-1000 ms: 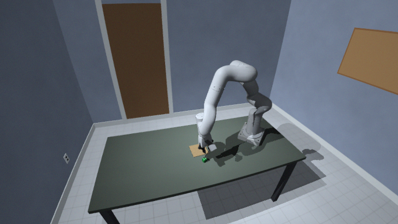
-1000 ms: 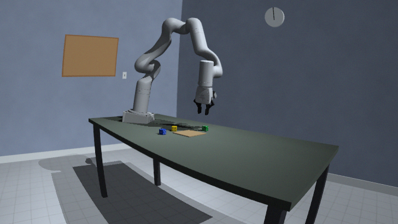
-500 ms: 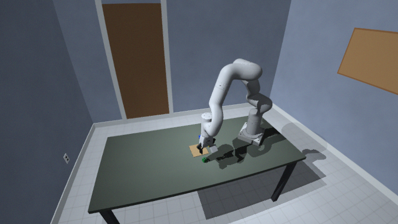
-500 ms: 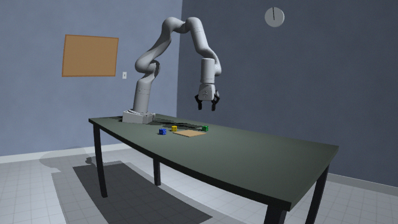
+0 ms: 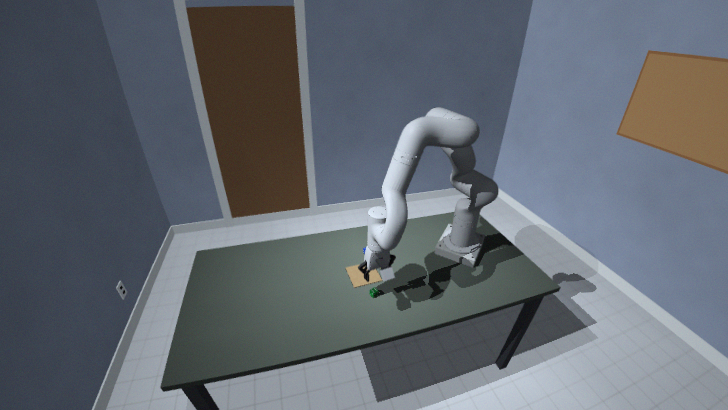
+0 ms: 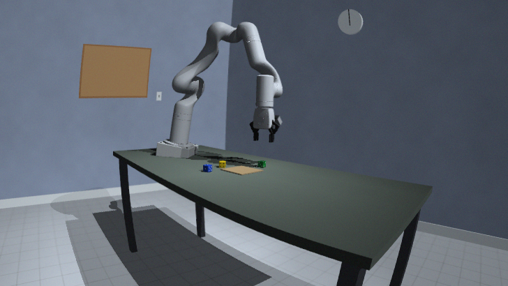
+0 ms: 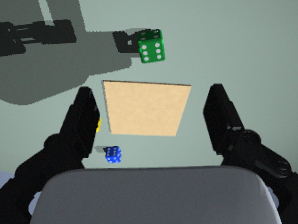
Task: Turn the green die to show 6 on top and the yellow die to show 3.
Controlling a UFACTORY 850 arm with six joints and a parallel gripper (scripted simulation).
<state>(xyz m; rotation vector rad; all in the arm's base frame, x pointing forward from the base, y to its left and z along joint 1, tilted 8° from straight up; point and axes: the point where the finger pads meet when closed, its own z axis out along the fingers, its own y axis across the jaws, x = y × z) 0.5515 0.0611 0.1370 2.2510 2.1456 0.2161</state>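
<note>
The green die is 1 cm to the right of my hand and 12 cm below it. The rest, counted from my hand: tan mat 2 cm behind, 15 cm to the right, 13 cm below; yellow die 12 cm behind, 16 cm to the right, 12 cm below; blue die 11 cm behind, 28 cm to the right, 12 cm below.
</note>
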